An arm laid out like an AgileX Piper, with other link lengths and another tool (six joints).
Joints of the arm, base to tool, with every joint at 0 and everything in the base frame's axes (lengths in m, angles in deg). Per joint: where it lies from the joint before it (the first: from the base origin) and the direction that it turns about. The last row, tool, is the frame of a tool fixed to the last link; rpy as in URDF.
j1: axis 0 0 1 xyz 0 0 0.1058
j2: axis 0 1 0 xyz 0 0 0
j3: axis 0 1 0 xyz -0.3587 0 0.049
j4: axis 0.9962 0 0.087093 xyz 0.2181 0 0.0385
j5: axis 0 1 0 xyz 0 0 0
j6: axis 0.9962 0 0.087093 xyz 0.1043 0 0.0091
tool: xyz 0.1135 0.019 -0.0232 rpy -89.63 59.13 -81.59
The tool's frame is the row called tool.
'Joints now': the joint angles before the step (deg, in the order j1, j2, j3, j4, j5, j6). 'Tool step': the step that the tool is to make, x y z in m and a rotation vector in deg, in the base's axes. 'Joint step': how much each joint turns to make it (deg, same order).
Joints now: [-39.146, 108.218, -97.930, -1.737, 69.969, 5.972]
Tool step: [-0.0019, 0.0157, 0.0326, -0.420, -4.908, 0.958]
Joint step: [0.000, -4.446, -0.198, 3.114, 0.568, -1.170]
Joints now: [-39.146, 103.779, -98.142, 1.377, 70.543, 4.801]
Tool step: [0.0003, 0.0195, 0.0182, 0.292, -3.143, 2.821]
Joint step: [0.852, -3.029, 0.767, 2.897, 0.088, -2.065]
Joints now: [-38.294, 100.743, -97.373, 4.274, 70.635, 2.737]
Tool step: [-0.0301, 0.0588, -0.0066, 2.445, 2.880, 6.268]
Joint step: [4.450, -6.919, 10.950, 0.916, -0.114, -1.947]
